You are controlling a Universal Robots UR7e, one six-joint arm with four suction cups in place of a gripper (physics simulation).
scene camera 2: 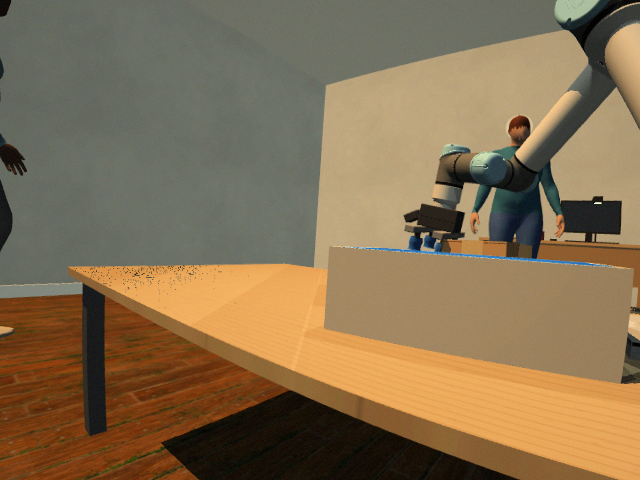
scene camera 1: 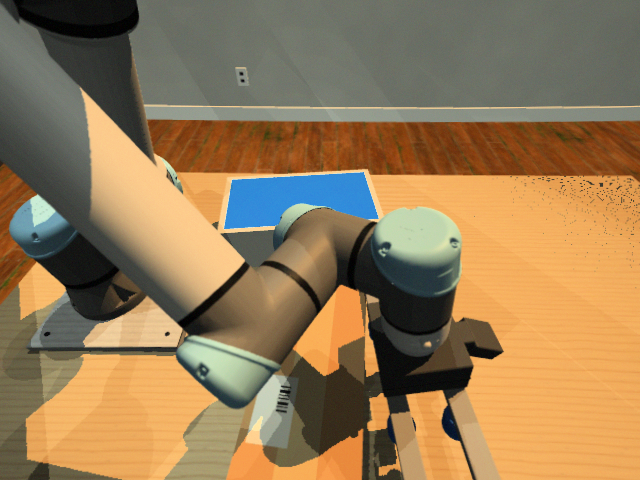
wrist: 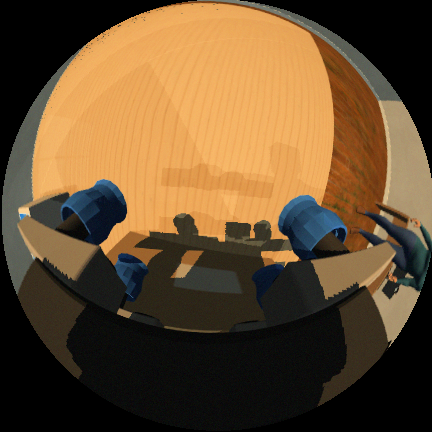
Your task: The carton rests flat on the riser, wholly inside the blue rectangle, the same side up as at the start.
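Pixels of known places: end effector, tool point: [scene camera 2: 433,251] [wrist: 199,249]; arm's base, origin of the base link: [scene camera 1: 116,288].
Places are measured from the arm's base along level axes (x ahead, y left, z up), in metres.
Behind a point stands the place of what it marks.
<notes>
The orange-brown carton [scene camera 1: 330,335] @[x 0.443, y -0.204, z 0.130 m] [scene camera 2: 470,248] @[x 0.442, y -0.106, z 0.112 m] [wrist: 215,310] @[x 0.482, y -0.272, z 0.105 m] lies on the table with a white barcode label up, partly hidden by the arm and in its shadow. My four-cup suction gripper [scene camera 1: 426,426] [scene camera 2: 426,242] [wrist: 204,245] @[x 0.561, y -0.254, z 0.097 m] is level near the carton's right side in scene camera 1. The wrist view shows the carton beyond the rear cups. No contact shows, and no carton hangs from the cups. The grey riser [scene camera 1: 250,242] @[x 0.292, y 0.054, z 0.067 m] [scene camera 2: 475,315] @[x 0.379, y 0.257, z 0.034 m] stands farther back, with the blue rectangle [scene camera 1: 305,193] @[x 0.418, y 0.173, z 0.102 m] on its top, partly hidden by the arm.
The robot base plate [scene camera 1: 118,335] @[x 0.045, y -0.111, z 0.001 m] is bolted to the table at the left. The wooden table [scene camera 1: 542,310] @[x 0.902, y -0.103, z -0.019 m] [scene camera 2: 232,304] @[x 0.786, y 0.254, z -0.019 m] [wrist: 215,100] @[x 0.736, y -0.262, z -0.018 m] carries dark specks near a far corner. A person [scene camera 2: 516,201] stands behind the table, beside a monitor [scene camera 2: 590,217] on a desk.
</notes>
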